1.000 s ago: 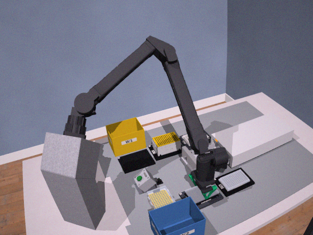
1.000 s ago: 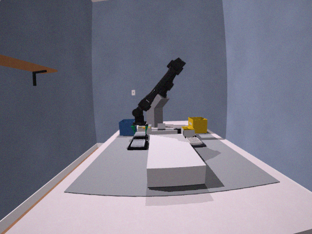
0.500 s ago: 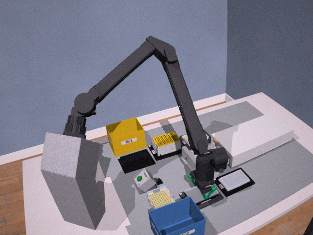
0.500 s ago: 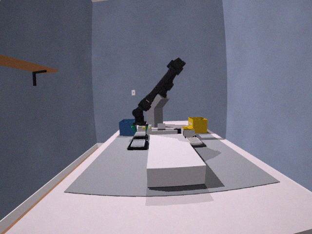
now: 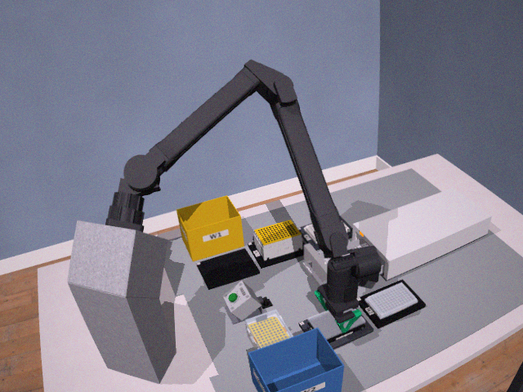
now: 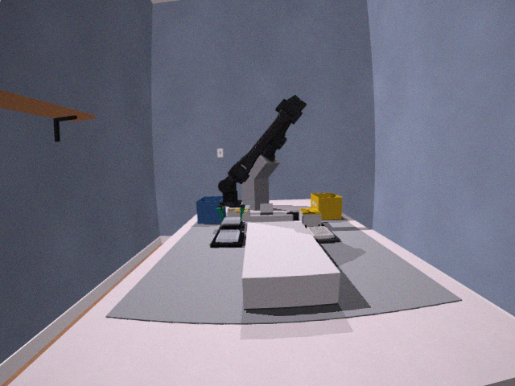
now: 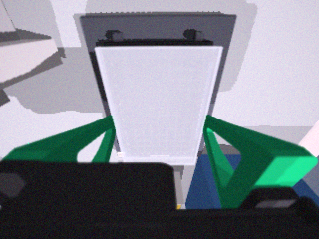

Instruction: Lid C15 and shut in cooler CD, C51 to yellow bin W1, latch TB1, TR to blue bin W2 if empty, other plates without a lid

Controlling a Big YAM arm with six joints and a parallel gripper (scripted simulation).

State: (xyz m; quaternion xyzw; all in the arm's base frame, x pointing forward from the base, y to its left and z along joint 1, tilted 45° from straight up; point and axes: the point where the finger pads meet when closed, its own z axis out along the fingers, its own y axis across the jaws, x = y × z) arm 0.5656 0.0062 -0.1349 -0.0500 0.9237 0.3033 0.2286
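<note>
Now: the clear plate lid right at my hand. From my hand the other things lie so: blue bin W2: 14 cm behind, 17 cm to the right; then black plate: 2 cm below; then tip box TB1: 18 cm behind, 2 cm to the right.
</note>
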